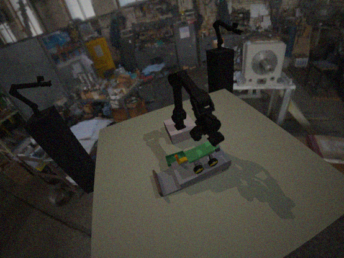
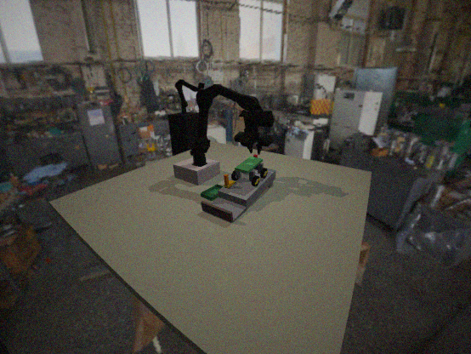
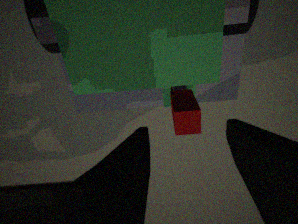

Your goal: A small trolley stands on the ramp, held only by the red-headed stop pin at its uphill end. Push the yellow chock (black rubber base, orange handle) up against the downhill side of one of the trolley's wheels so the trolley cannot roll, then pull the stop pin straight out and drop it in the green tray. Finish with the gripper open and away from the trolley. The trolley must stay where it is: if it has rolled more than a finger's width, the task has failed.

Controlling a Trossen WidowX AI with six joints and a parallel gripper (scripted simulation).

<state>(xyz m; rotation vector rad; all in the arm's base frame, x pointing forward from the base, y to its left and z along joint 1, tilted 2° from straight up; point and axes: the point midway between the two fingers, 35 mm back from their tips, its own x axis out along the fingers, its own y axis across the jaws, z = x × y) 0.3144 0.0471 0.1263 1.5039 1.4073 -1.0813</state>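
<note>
Right now the red-headed stop pin is 50 mm below my gripper tip and 20 mm to the left of it. Also, from my gripper tip: grey ramp: 130 mm below, 90 mm to the right, 10 mm ahead; then yellow chock: 170 mm to the right, 90 mm below, 50 mm behind; then trolley: 80 mm to the right, 60 mm below, 10 mm ahead.
</note>
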